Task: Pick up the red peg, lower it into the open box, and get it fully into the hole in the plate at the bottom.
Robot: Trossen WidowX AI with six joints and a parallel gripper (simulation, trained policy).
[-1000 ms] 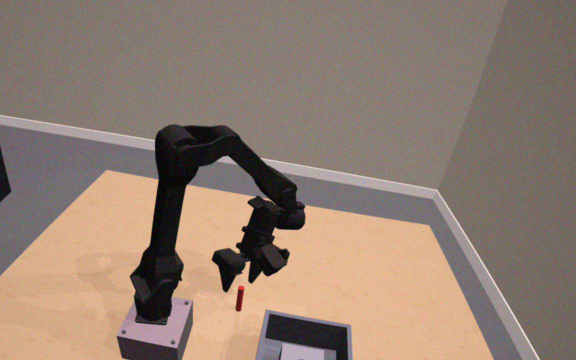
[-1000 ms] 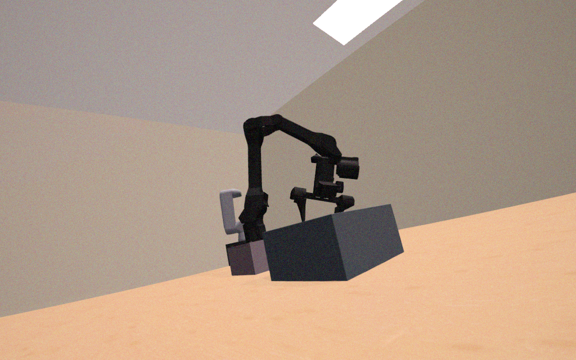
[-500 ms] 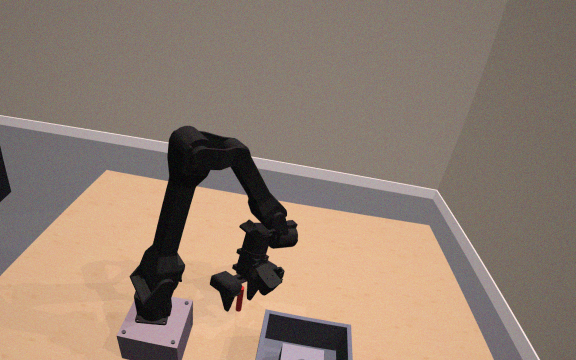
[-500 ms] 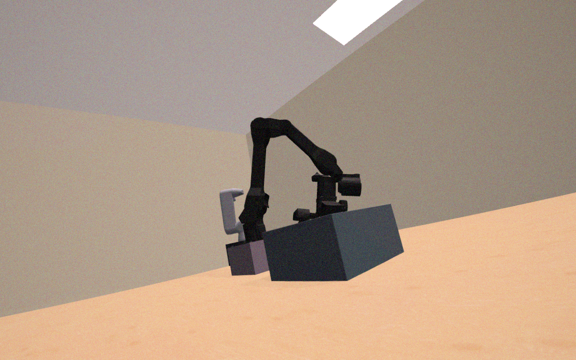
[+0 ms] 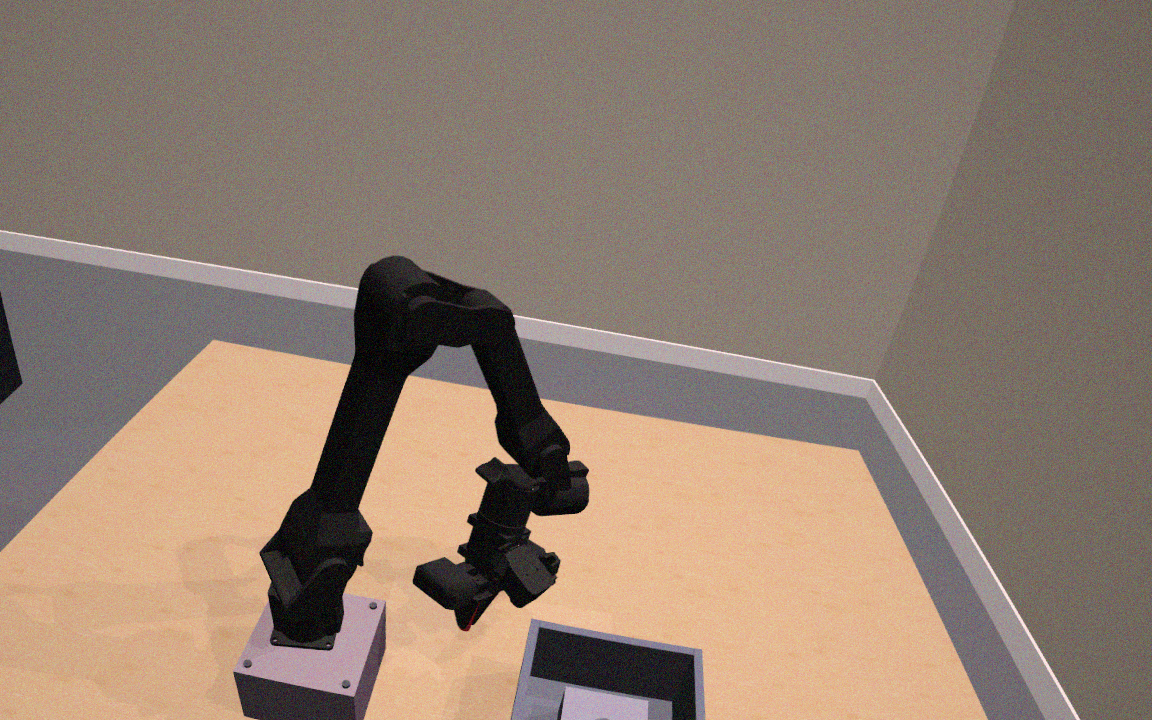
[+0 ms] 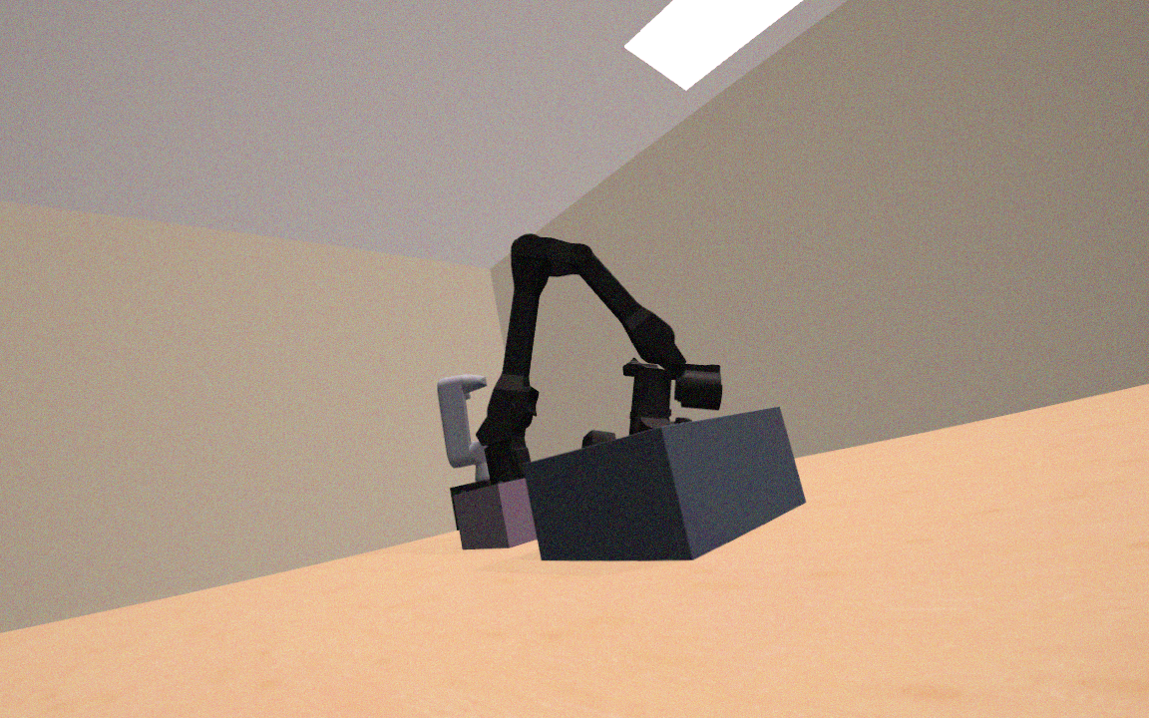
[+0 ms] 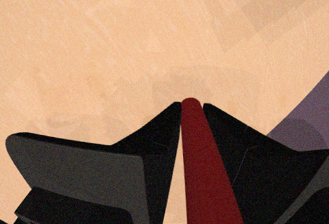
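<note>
The pale plate lies 170 mm to the right of my gripper tip, 140 mm ahead of it and 40 mm above it. The rest, counted from my gripper tip: grey box: 170 mm to the right, 140 mm ahead, 20 mm above; then red peg: 30 mm above, 10 mm to the left, 10 mm ahead.
</note>
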